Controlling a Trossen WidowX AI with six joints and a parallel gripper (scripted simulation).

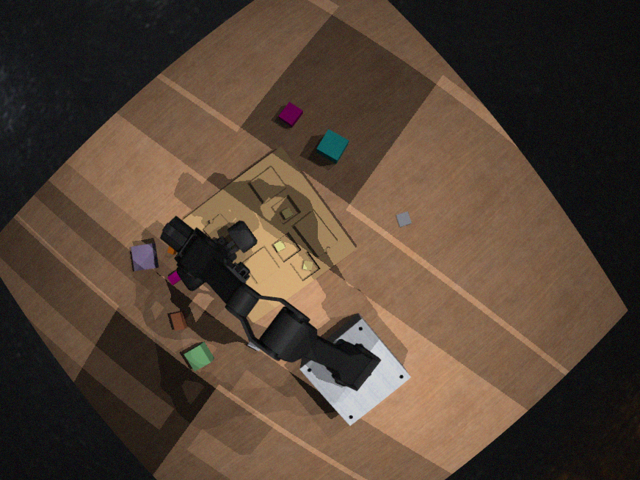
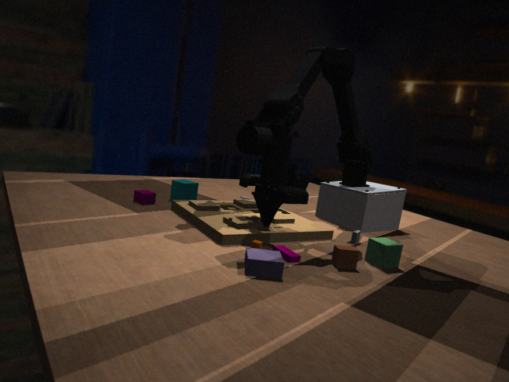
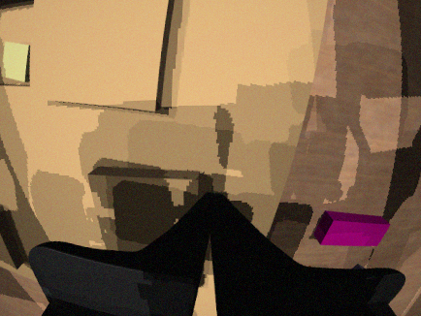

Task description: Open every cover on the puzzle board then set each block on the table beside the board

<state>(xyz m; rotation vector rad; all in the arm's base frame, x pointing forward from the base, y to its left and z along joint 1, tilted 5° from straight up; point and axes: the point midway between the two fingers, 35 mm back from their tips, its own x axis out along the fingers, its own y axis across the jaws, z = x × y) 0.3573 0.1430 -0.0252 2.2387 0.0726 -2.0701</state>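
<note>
Right now my gripper tip is 12 cm to the left of the tan puzzle board, 1 cm past it and 1 cm above it. The rest, counted from my gripper tip: brown block: 18 cm to the left, 8 cm behind, 1 cm below; orange block: 11 cm to the left, 7 cm ahead, 1 cm below; magenta bar: 12 cm to the left, 2 cm below, 2 cm ahead.
</note>
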